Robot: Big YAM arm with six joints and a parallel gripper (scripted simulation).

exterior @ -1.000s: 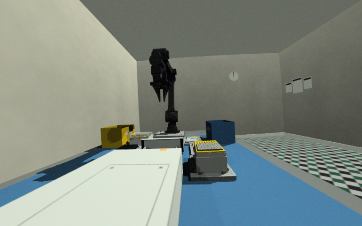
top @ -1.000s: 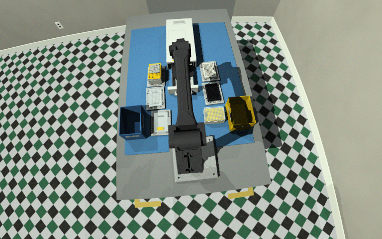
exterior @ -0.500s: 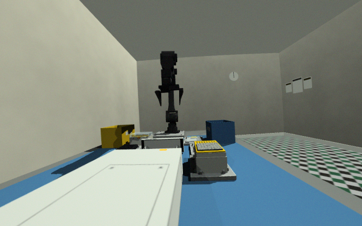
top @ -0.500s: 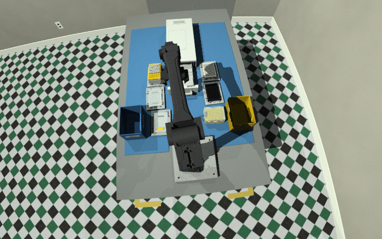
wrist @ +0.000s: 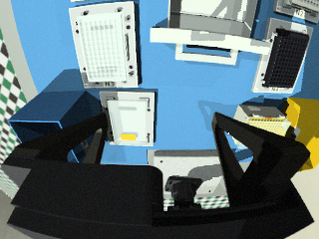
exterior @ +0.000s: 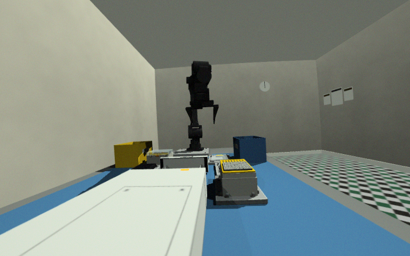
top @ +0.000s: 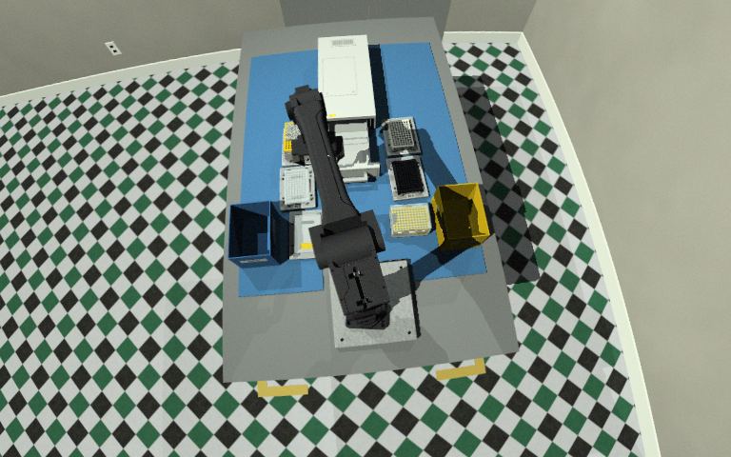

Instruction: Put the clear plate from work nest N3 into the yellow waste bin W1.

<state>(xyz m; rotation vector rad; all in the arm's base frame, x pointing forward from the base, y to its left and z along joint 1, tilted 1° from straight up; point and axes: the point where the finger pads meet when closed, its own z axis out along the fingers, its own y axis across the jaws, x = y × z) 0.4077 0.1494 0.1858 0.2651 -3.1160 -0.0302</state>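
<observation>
Right now the clear plate is 1 cm ahead of my hand, 11 cm to the left of it and 19 cm below it. Round my hand: lidded plate: 16 cm behind, 5 cm to the left, 19 cm below; then grey nest: 1 cm ahead, 11 cm to the left, 20 cm below; then drawer: 18 cm ahead, 6 cm to the right, 17 cm below.
</observation>
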